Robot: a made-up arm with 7 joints. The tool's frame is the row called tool.
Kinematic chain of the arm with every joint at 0, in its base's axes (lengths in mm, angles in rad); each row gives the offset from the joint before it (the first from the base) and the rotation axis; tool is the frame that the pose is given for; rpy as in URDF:
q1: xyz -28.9 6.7 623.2 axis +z
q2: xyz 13.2 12 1.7 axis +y
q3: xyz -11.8 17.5 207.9 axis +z
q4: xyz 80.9 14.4 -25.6 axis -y
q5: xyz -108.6 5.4 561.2 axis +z
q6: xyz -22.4 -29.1 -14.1 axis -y
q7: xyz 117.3 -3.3 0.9 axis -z
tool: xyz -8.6 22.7 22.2 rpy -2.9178 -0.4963 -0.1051
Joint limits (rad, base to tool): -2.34..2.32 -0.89..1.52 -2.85..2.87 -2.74..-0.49 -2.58..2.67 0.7..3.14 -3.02..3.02
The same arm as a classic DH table. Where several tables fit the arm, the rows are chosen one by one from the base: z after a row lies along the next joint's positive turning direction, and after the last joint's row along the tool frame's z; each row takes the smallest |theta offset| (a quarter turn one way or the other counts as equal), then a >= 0, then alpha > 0; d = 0 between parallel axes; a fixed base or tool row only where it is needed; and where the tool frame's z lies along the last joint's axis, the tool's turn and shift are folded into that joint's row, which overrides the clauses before.
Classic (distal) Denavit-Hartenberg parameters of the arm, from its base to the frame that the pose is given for. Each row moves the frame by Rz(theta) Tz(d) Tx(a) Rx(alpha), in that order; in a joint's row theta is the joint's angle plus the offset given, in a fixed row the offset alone. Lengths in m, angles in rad.
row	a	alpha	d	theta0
base (fixed)	-0.0297	0	0	-0.2278
q1	0.0132	-1.5708	0.6249	0.2278
q2	-0.0118	1.5708	0.0295	0
q3	0.0809	1.5708	0.1823	0
q4	-0.1086	-1.5708	-0.0198	0
q5	-0.0224	1.5708	0.5471	0
q6	0.1173	1.5708	0.0324	0
q7	-0.0243	0.5406	-0.0222	1.23
tool (fixed)	0	0	-0.001	-1.1818
Joint limits (rad, base to tool): -2.34..2.32 -0.89..1.52 -2.85..2.87 -2.74..-0.49 -2.58..2.67 0.7..3.14 -3.02..3.02

